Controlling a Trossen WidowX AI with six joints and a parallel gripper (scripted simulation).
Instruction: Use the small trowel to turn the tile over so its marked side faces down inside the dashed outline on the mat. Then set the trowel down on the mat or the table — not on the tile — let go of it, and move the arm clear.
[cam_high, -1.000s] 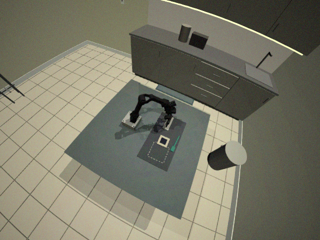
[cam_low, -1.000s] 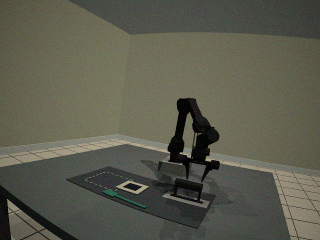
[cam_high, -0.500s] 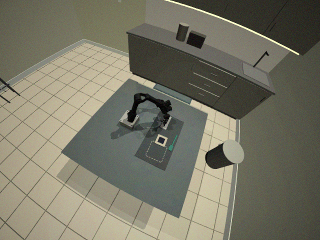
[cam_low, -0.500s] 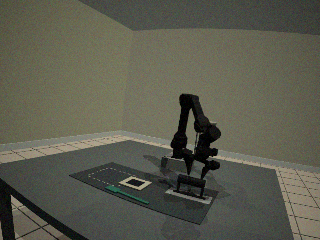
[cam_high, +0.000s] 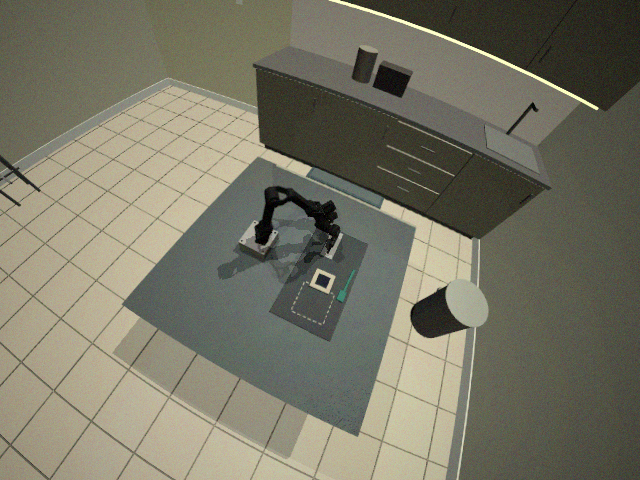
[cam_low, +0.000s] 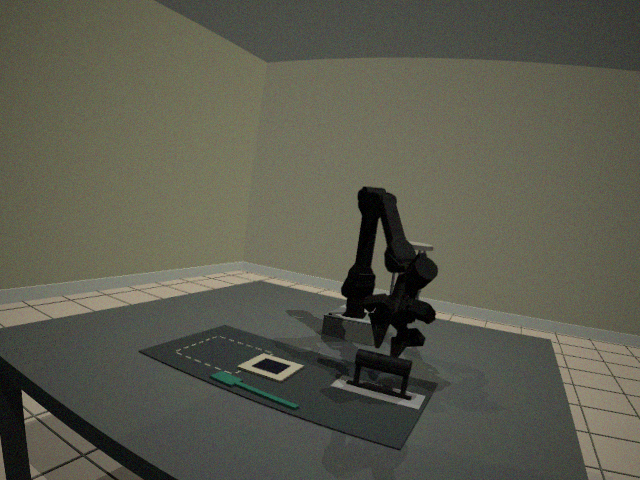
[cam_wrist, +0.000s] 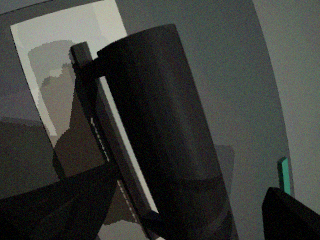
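The trowel is 5 cm below my gripper tip and 2 cm to the right of it. Round my gripper tip: tile 25 cm to the right, 8 cm below, 1 cm ahead; dark mat 21 cm to the right, 11 cm below, 1 cm ahead; green flat tool 26 cm to the right, 15 cm ahead, 8 cm below.
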